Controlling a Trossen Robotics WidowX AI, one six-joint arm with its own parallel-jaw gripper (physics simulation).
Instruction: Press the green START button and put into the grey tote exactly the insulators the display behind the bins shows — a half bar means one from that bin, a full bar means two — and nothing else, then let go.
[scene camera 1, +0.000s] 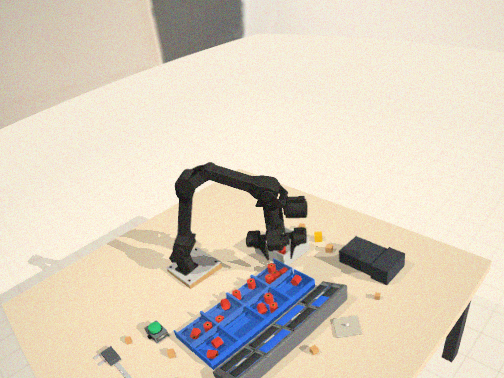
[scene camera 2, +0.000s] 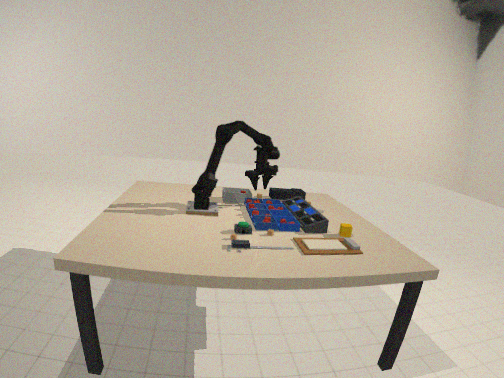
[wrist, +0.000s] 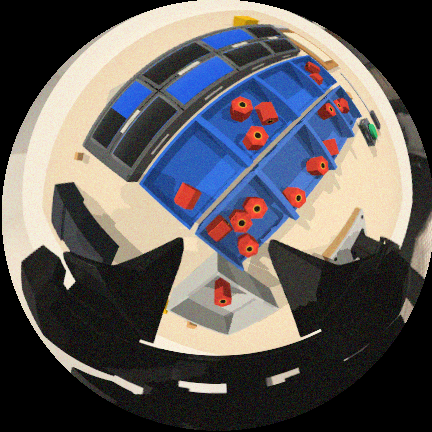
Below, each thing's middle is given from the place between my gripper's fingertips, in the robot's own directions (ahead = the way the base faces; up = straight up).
Now: hand 100 mm past the grey tote (wrist: 192, 299), 120 mm to the right of it and 60 mm above it. Also, from my hand: dark box (scene camera 1: 382, 264): 220 mm ahead, 210 mm to the left, 60 mm below; display (scene camera 1: 283, 348): 170 mm ahead, 200 mm to the right, 60 mm below.
